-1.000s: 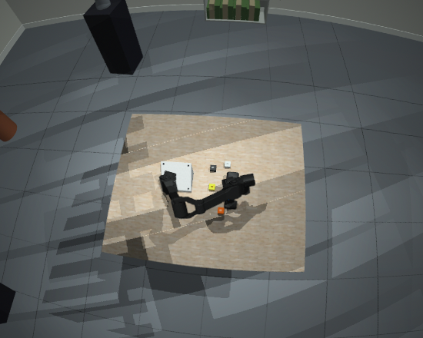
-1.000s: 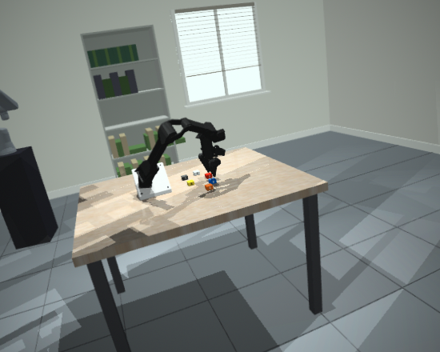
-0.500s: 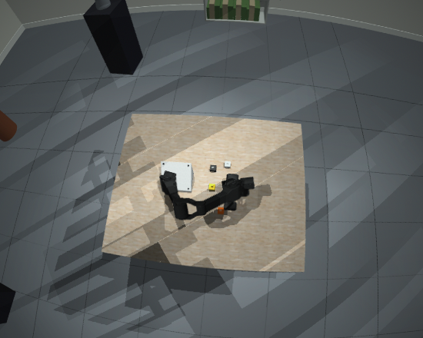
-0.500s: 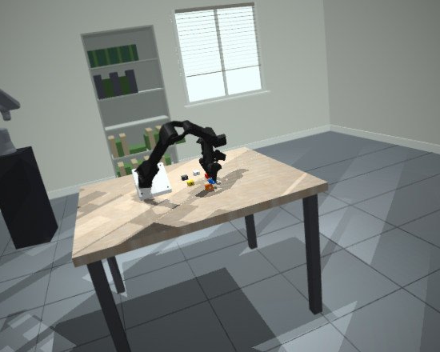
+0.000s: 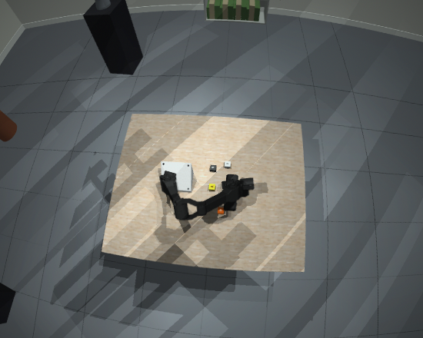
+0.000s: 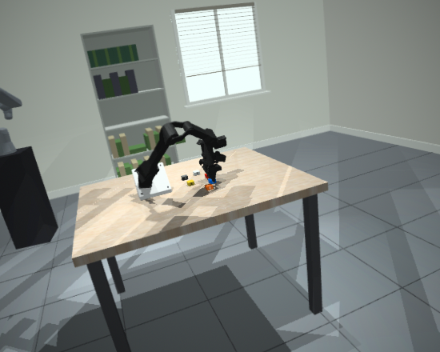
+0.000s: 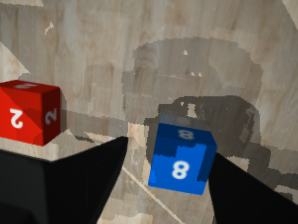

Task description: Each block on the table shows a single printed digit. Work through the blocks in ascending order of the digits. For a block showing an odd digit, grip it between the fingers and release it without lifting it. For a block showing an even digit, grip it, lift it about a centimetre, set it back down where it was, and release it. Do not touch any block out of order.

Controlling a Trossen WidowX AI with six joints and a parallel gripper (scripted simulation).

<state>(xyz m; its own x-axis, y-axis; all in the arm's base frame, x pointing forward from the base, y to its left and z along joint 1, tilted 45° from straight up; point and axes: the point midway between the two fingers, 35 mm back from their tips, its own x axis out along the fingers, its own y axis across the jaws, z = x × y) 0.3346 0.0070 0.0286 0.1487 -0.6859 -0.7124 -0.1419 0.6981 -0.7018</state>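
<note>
Right now the yellow block is 11 cm behind my gripper tip and 3 cm to the left of it. From my gripper tip the other things lie so: orange block (8 cm to the right, 3 cm behind); then red block (9 cm to the left); then blue block (1 cm to the right).
</note>
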